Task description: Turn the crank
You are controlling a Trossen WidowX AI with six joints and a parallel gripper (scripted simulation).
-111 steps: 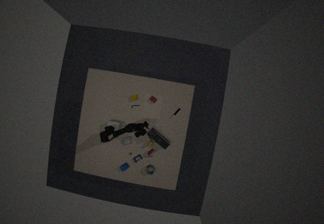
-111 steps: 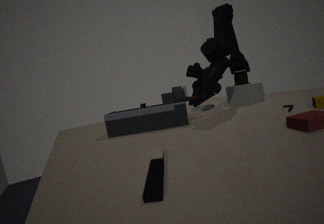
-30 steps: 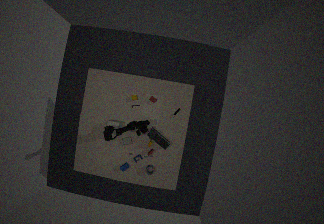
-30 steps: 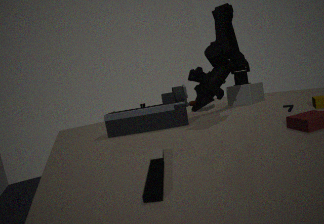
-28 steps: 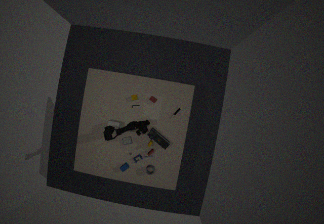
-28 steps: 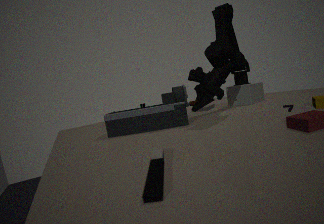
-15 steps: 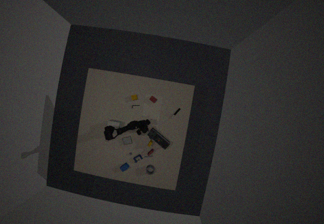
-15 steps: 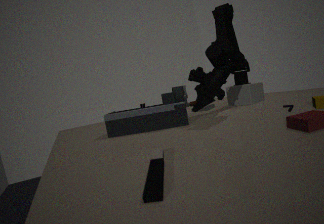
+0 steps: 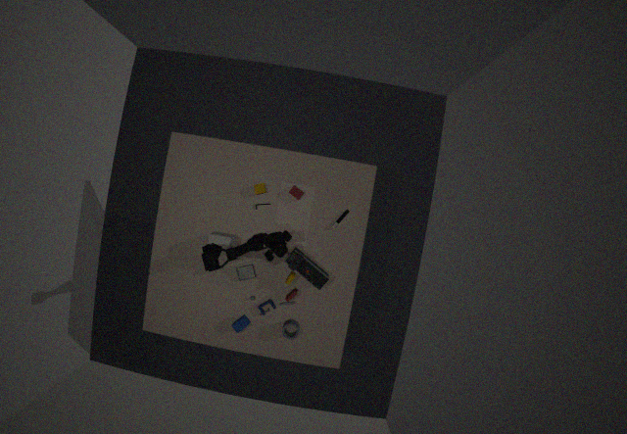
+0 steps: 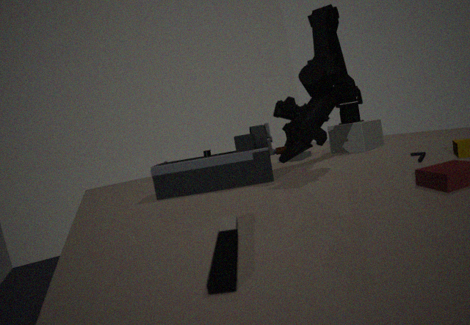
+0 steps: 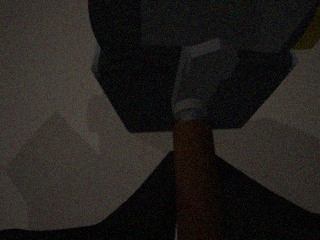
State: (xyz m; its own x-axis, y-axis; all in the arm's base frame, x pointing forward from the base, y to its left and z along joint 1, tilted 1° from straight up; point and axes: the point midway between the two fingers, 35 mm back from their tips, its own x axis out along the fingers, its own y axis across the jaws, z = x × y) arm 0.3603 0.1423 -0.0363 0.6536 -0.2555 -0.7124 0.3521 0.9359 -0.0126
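Now: the brown crank handle 20 mm behind my gripper tip, 10 mm to the left of it and 30 mm above it. The rest, counted from my gripper tip: red pointer (150 mm ahead, 60 mm to the right, 50 mm above); then grey plate (190 mm behind, 230 mm to the right, 30 mm below); then blue piece (110 mm behind, 540 mm to the right, 10 mm below).
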